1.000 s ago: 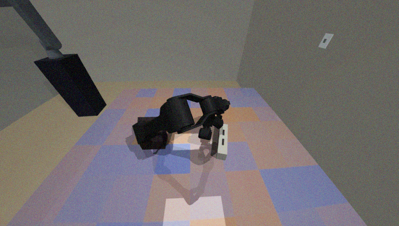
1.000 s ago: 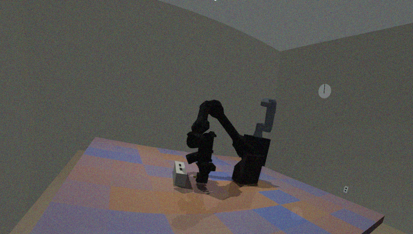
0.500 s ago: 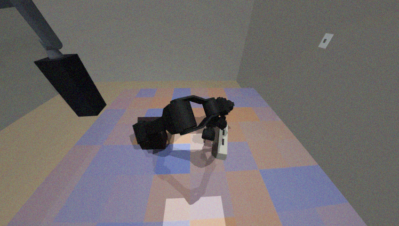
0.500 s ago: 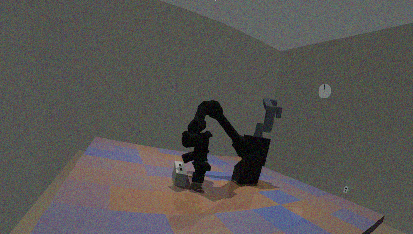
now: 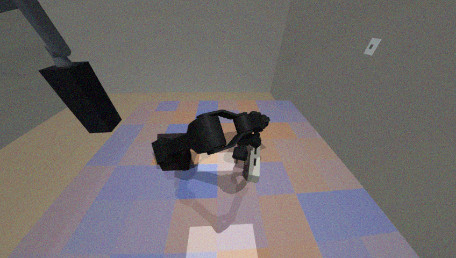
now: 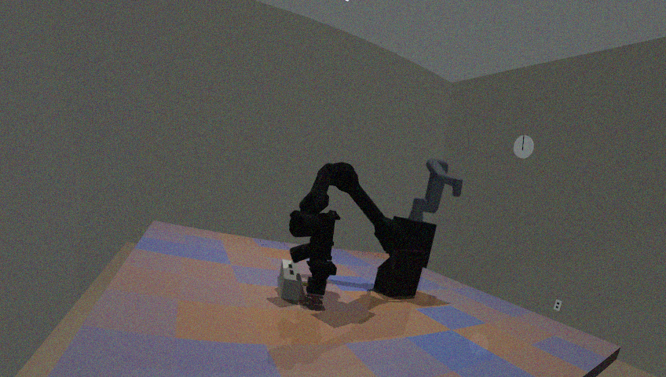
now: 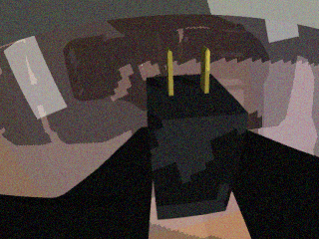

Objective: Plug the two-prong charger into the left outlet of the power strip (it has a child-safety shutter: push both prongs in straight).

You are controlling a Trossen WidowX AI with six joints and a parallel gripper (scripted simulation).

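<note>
Right now the two-prong charger is 2 cm ahead of my gripper tip, 1 cm to the right of it and 1 cm above it.
</note>
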